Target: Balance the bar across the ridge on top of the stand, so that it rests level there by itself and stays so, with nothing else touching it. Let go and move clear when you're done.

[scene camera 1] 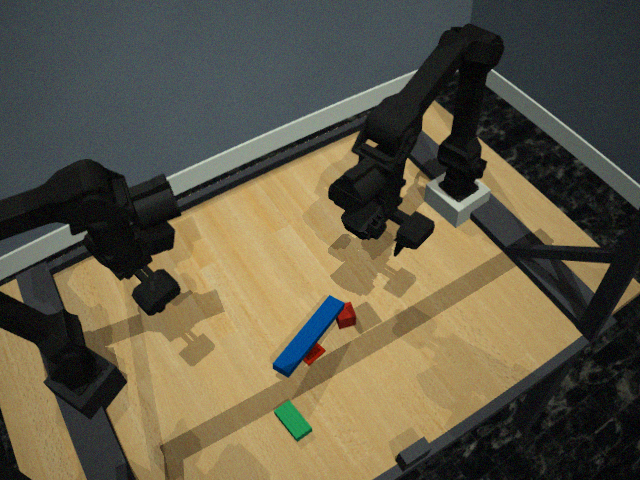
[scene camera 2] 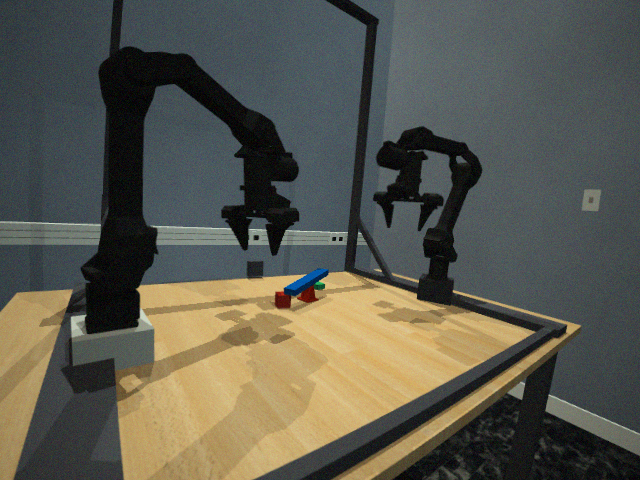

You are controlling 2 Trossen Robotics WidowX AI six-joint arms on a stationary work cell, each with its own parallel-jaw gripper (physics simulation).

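Where they show: left gripper, fingertip midpoint: (scene camera 2: pixel 403 229); right gripper, fingertip midpoint: (scene camera 1: pixel 375 241) (scene camera 2: pixel 259 252); left arm's base, origin of the base link: (scene camera 1: pixel 79 374) (scene camera 2: pixel 437 278); right arm's base, origin of the base link: (scene camera 1: pixel 458 187) (scene camera 2: pixel 111 322).
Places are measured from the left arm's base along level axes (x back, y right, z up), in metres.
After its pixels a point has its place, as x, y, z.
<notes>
The blue bar (scene camera 1: pixel 309 335) @(-0.276, 0.318, -0.003) (scene camera 2: pixel 306 282) @(-0.316, 0.302, -0.009) lies tilted across the red stand (scene camera 1: pixel 313 354) @(-0.269, 0.327, -0.054) (scene camera 2: pixel 308 295) @(-0.290, 0.306, -0.050). In scene camera 2 its left end is low, at a red block (scene camera 1: pixel 346 316) @(-0.358, 0.347, -0.034) (scene camera 2: pixel 282 299) @(-0.382, 0.331, -0.045), and its right end is high. Whether the low end touches the block is hard to tell. The bar hides the stand's ridge in scene camera 1. My left gripper (scene camera 2: pixel 404 227) @(-0.143, 0.100, 0.148) is open and empty, high above the table, to the right of the bar in scene camera 2. My right gripper (scene camera 1: pixel 382 243) @(-0.461, 0.352, 0.076) (scene camera 2: pixel 259 251) @(-0.461, 0.352, 0.076) is open and empty, above and left of the bar in scene camera 2.
A green flat block (scene camera 1: pixel 293 420) @(-0.139, 0.364, -0.050) (scene camera 2: pixel 320 285) @(-0.156, 0.332, -0.054) lies on the wooden table (scene camera 1: pixel 248 206) @(-0.521, 0.010, -0.067) (scene camera 2: pixel 361 372) @(-0.559, 0.071, -0.067), below the bar in scene camera 1 and behind it in scene camera 2. Dark frame beams (scene camera 1: pixel 509 227) (scene camera 2: pixel 439 400) run along the table, with a post (scene camera 2: pixel 364 103) @(0.183, 0.359, 0.626) rising behind.
</notes>
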